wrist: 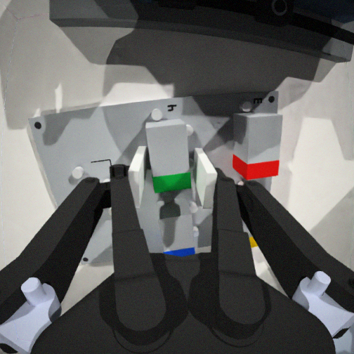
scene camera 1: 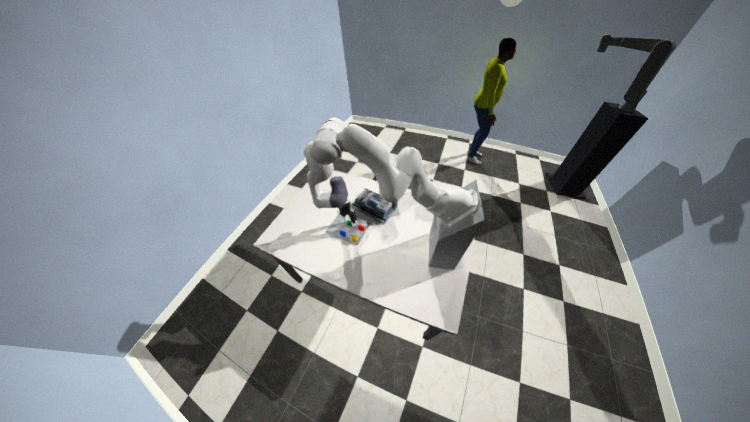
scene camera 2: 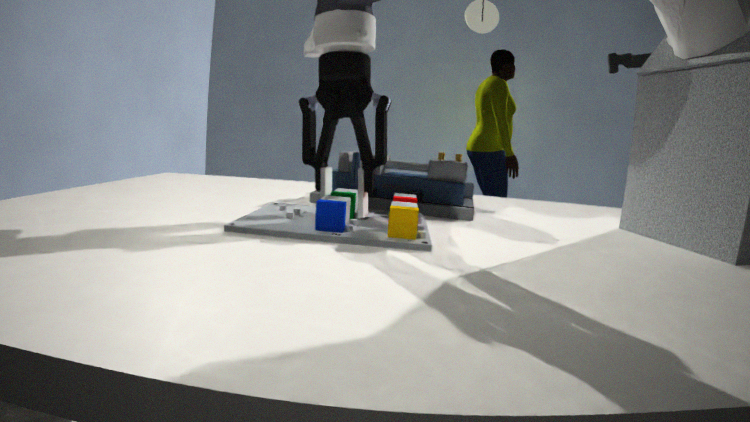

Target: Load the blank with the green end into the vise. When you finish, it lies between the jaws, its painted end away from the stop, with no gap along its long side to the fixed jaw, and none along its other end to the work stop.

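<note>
The blank with the green end (scene camera 1: 349, 223) (scene camera 2: 344, 196) (wrist: 168, 150) lies on the grey plate (scene camera 2: 272, 223) (wrist: 60, 150), its green end toward the blue-ended blank in the wrist view. My gripper (scene camera 1: 351, 219) (scene camera 2: 342, 202) (wrist: 169, 160) is lowered around it and partly closed, one white pad on each long side. Narrow gaps show between the pads and the blank in the wrist view, so it is open. The vise (scene camera 1: 373, 203) (scene camera 2: 419, 183) stands behind the plate; part of its base (wrist: 90, 17) shows at the top of the wrist view. Its jaw opening is not clearly visible.
The blue-ended blank (scene camera 1: 342, 233) (scene camera 2: 330, 215) (wrist: 179, 235), red-ended blank (scene camera 1: 361, 227) (scene camera 2: 404, 197) (wrist: 257, 140) and yellow-ended blank (scene camera 1: 354, 238) (scene camera 2: 403, 222) (wrist: 253, 242) also lie on the plate. Pegs stick up beside them. A person (scene camera 1: 491, 89) (scene camera 2: 493, 115) stands beyond the table.
</note>
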